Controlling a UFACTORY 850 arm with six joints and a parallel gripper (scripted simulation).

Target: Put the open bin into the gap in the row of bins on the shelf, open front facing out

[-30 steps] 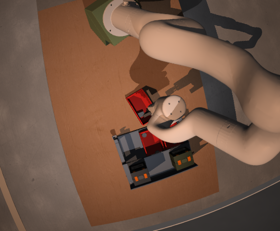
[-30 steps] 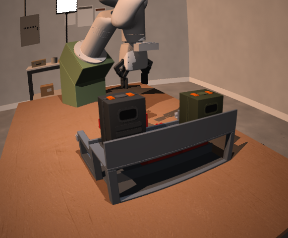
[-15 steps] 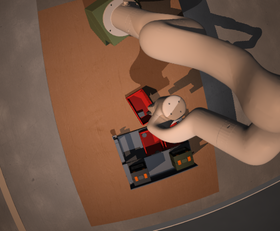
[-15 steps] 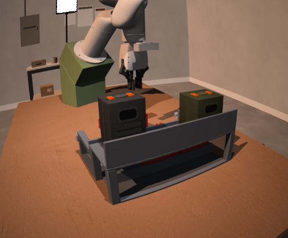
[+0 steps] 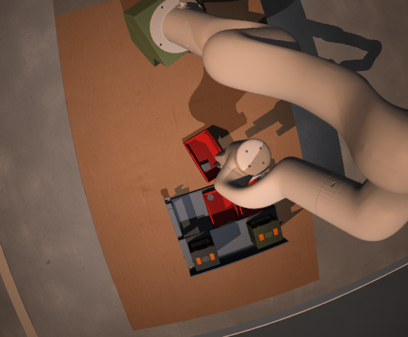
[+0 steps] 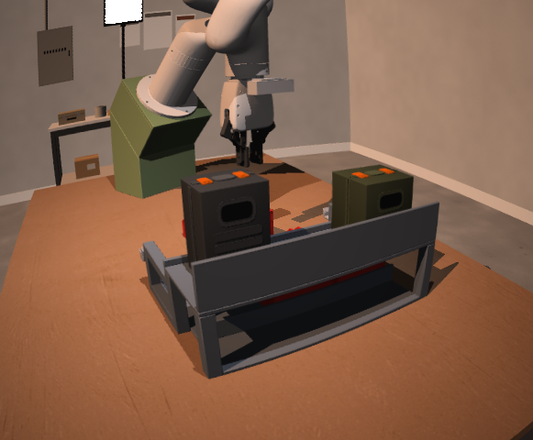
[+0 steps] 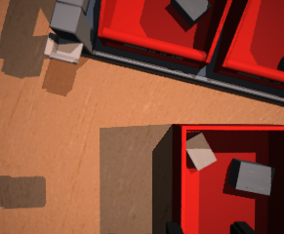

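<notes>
The red bin is 10 mm ahead of my hand, 50 mm to the right of it and 140 mm below it. Round my hand: grey part: 160 mm ahead, 80 mm to the left, 150 mm below; then grey shelf: 240 mm ahead, 20 mm to the left, 110 mm below; then dark part: 50 mm ahead, 60 mm to the right, 160 mm below.
</notes>
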